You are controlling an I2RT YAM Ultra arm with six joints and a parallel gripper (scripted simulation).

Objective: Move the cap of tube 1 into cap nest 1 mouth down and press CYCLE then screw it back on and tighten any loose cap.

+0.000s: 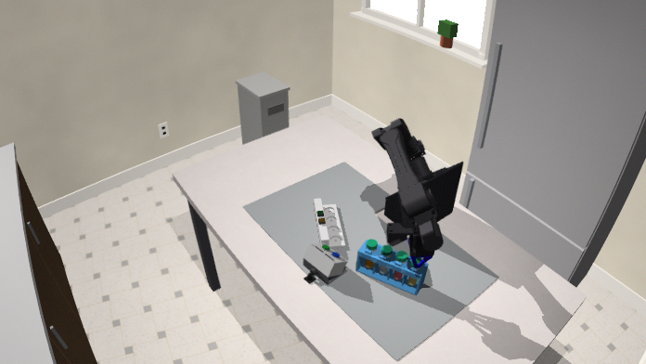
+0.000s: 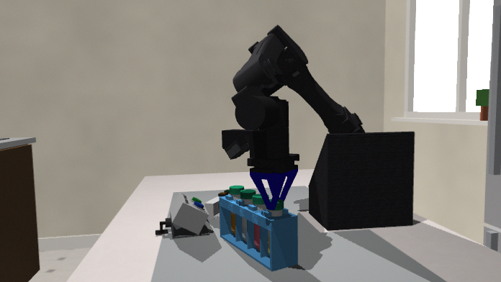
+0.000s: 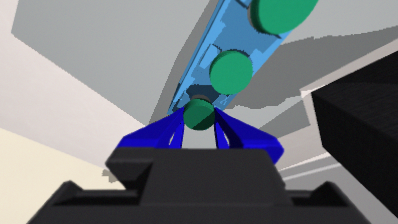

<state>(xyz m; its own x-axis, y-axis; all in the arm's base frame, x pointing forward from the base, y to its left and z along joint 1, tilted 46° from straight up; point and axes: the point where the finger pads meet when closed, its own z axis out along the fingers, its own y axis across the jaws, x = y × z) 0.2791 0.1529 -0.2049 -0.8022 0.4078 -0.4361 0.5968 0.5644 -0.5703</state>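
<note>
Right now my hand is right at the green cap. From my hand the other things lie so: blue key (210 mm to the right, 150 mm ahead, 50 mm below); green key (250 mm to the right, 160 mm ahead, 50 mm below); grey key box (230 mm to the right, 170 mm ahead, 60 mm below).
</note>
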